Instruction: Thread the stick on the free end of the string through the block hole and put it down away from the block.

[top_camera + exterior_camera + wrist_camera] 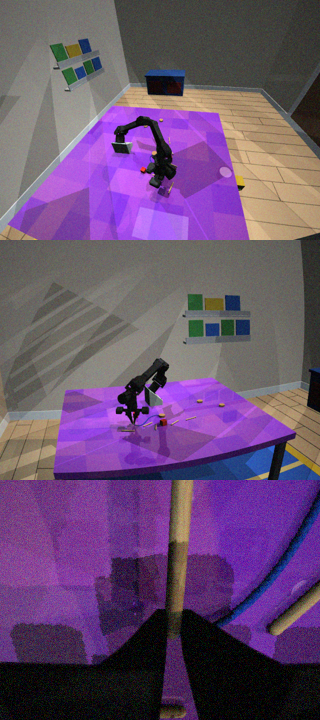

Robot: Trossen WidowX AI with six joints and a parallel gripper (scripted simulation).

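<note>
Now: gripper tip 140 mm past the red block and 30 mm to the right of it. The rest, counted from my gripper tip: thin wooden stick: 10 mm behind; then round wooden button: 100 mm behind, 190 mm to the left, 10 mm below.
</note>
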